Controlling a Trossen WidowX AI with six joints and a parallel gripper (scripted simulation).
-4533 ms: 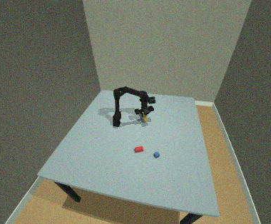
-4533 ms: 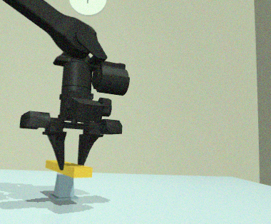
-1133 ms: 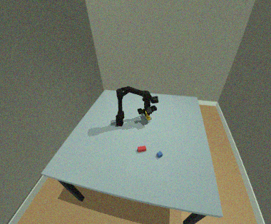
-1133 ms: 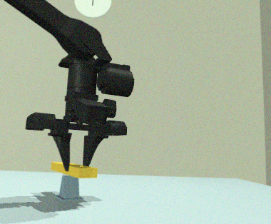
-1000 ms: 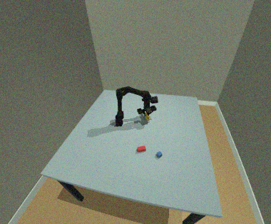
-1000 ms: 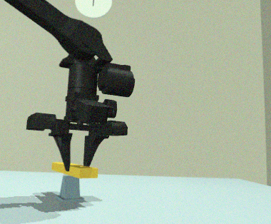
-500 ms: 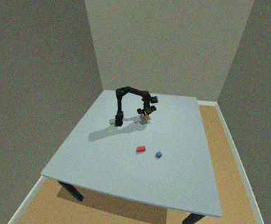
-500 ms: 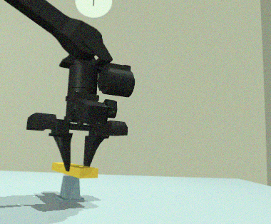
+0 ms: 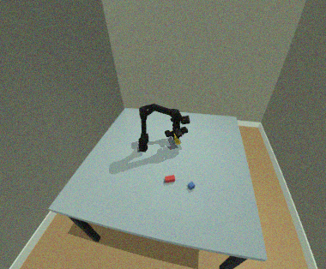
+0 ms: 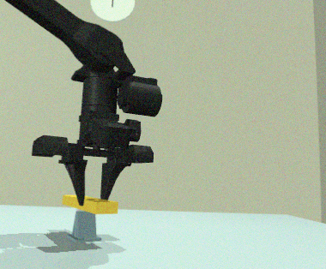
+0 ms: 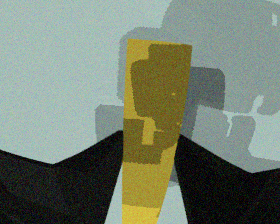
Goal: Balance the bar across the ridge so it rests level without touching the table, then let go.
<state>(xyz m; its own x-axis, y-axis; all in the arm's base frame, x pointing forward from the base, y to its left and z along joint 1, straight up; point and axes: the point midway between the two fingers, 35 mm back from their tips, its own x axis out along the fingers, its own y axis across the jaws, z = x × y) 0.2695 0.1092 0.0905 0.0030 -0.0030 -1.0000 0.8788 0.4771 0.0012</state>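
Now: gripper tip 1 cm past the yellow bar and 2 cm to the right of it. The rest, counted from my gripper tip: blue cube 17 cm ahead, 40 cm to the right, 4 cm below; red block 2 cm ahead, 38 cm to the right, 4 cm below.
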